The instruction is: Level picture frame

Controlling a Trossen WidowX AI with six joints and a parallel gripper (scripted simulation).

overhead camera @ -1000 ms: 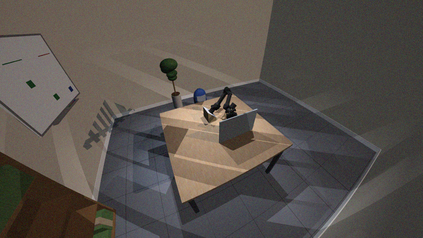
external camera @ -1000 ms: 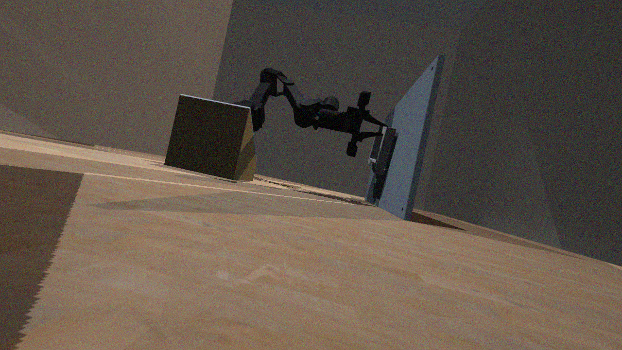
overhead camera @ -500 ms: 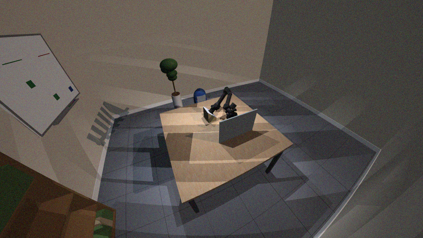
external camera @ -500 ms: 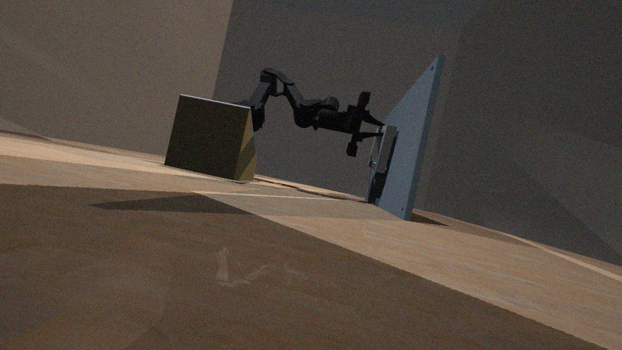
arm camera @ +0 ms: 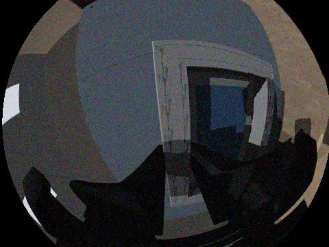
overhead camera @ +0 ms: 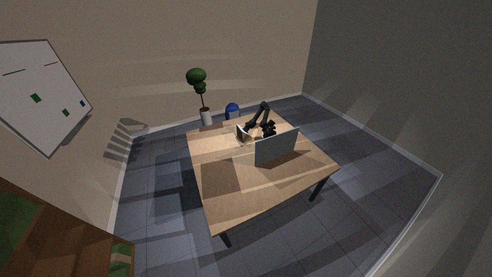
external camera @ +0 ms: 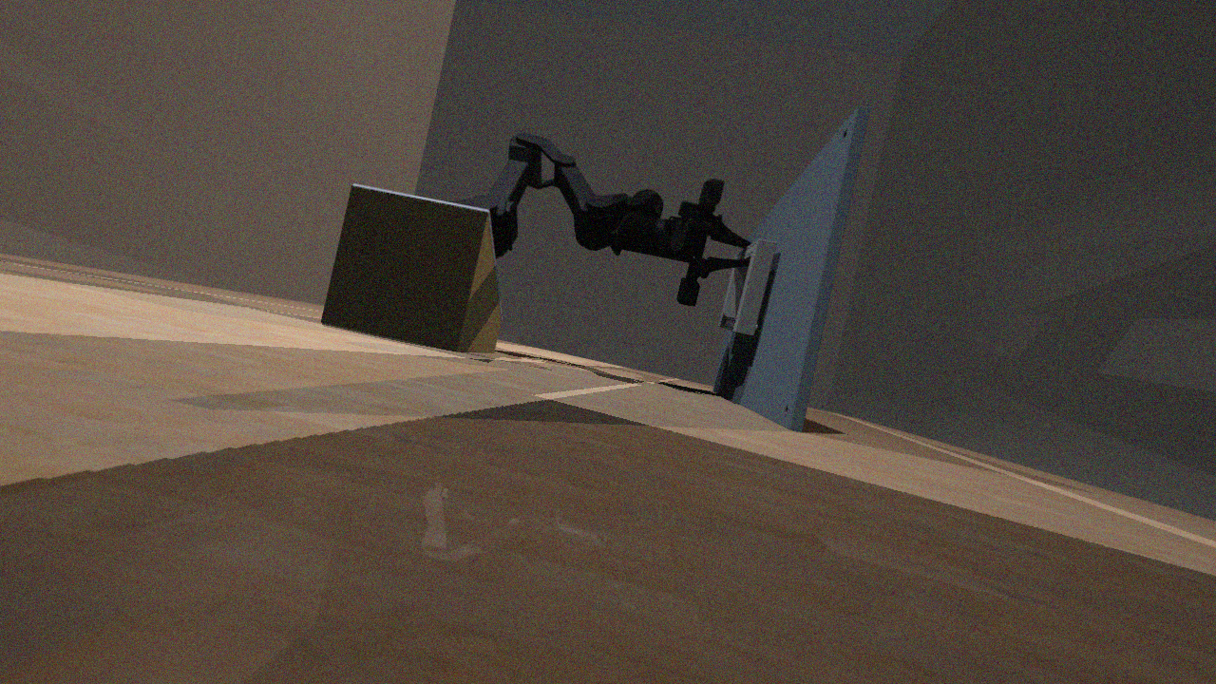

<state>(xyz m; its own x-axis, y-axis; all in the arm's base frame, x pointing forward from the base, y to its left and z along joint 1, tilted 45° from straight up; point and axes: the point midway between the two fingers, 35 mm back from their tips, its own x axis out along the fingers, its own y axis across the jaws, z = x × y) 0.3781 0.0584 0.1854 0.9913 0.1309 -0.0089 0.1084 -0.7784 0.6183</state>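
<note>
The picture frame is 50 mm below my gripper tip and 10 mm to the left of it. The rest, counted from my gripper tip: wall panel: 70 mm below, 20 mm ahead, 10 mm to the right.
</note>
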